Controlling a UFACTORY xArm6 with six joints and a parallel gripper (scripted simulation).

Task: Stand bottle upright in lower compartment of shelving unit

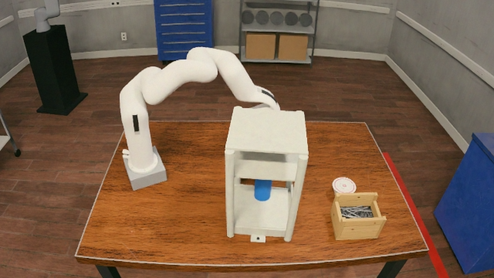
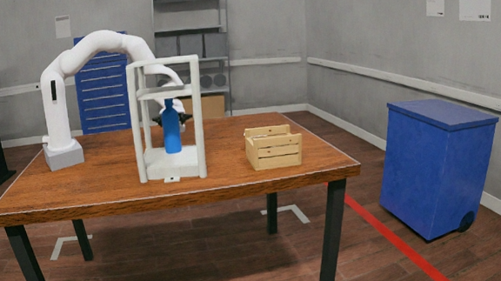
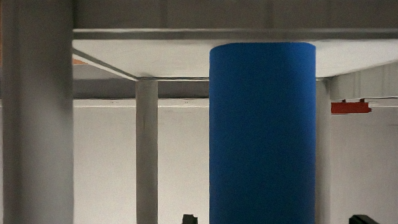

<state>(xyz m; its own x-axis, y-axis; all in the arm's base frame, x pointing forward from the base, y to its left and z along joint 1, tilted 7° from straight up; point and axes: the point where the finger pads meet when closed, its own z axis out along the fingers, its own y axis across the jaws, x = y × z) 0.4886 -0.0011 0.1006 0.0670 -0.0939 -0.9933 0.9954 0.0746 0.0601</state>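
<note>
The blue bottle is 4 cm to the right of my hand and 3 cm above it. Also, from my hand: shelving unit (10 cm to the right, 5 cm above, 1 cm ahead); white round disc (32 cm ahead, 10 cm below, 4 cm to the left); wooden crate (36 cm ahead, 11 cm to the right, 9 cm below).
</note>
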